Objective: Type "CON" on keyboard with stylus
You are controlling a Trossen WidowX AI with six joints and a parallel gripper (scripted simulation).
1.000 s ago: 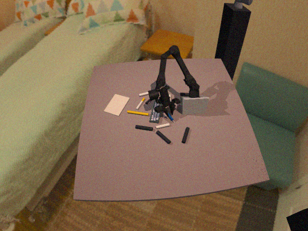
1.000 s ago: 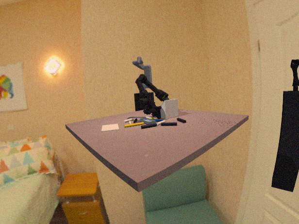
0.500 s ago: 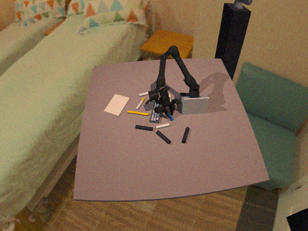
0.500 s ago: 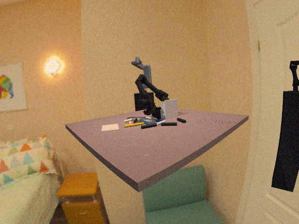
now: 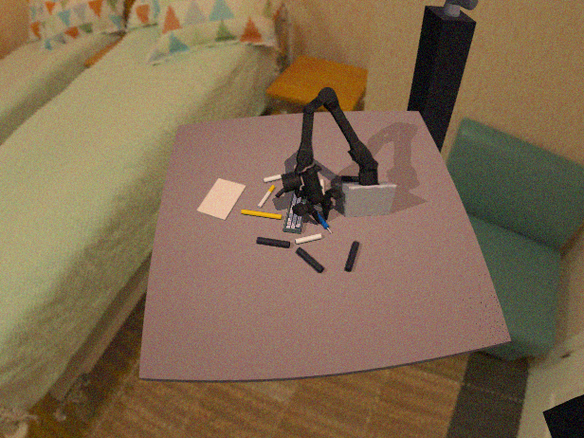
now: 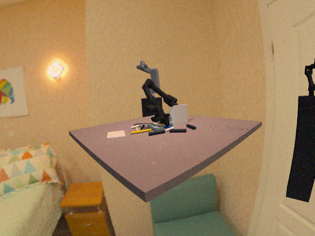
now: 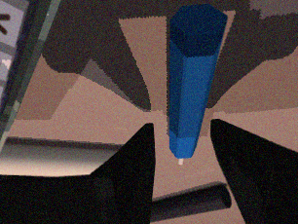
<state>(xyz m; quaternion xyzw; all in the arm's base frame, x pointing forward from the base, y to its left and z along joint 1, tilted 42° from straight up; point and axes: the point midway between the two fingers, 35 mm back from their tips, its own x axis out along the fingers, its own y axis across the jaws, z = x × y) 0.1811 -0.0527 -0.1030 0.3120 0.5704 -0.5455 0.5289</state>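
Now: the blue stylus 20 mm to the left of my gripper tip and 10 mm behind it. Round my gripper tip: yellow marker 220 mm ahead, 80 mm to the right; then white card 380 mm ahead, 200 mm to the right, 10 mm below.
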